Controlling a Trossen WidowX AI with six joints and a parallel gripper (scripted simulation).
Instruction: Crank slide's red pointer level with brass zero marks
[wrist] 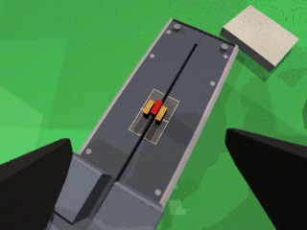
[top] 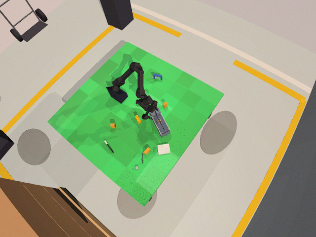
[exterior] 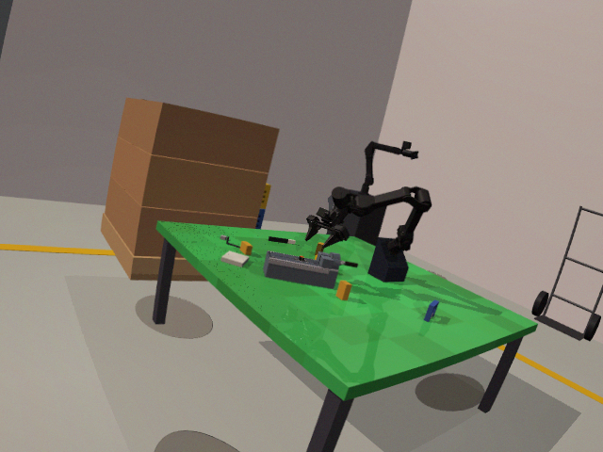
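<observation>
Now: gripper tip 11 cm to the right of the dark handle, 11 cm past it and 4 cm above it. The rest, counted from my gripper tip: grey piece (45 cm to the right, 13 cm below, 10 cm ahead); red pointer (6 cm below, 4 cm ahead, 1 cm to the right); white pad (20 cm ahead, 19 cm to the right, 13 cm below).
</observation>
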